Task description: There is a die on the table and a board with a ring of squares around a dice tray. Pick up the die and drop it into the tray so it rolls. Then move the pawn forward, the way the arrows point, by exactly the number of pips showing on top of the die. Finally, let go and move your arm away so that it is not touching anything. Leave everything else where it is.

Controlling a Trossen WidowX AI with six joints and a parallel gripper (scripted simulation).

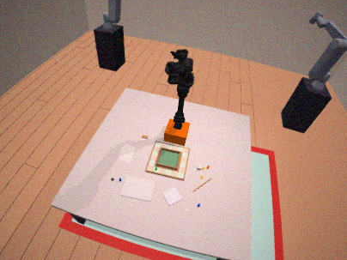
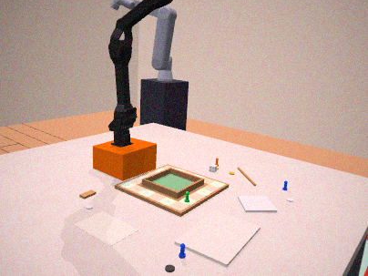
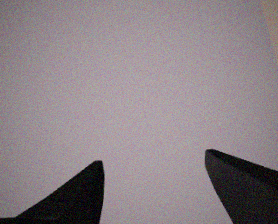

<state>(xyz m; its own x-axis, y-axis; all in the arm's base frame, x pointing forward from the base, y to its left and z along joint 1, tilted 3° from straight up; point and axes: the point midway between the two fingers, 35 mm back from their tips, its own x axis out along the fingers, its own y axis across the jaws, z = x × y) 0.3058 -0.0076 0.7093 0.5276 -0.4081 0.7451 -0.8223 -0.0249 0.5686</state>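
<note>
My gripper tip is 83 cm above the white die, 30 cm to the right of it and 2 cm past it. The rest, counted from my gripper tip: green dice tray (84 cm below, 6 cm to the left, 2 cm behind); green pawn (82 cm below, 10 cm ahead); small wooden block (84 cm below, 19 cm to the right, 16 cm behind).
</note>
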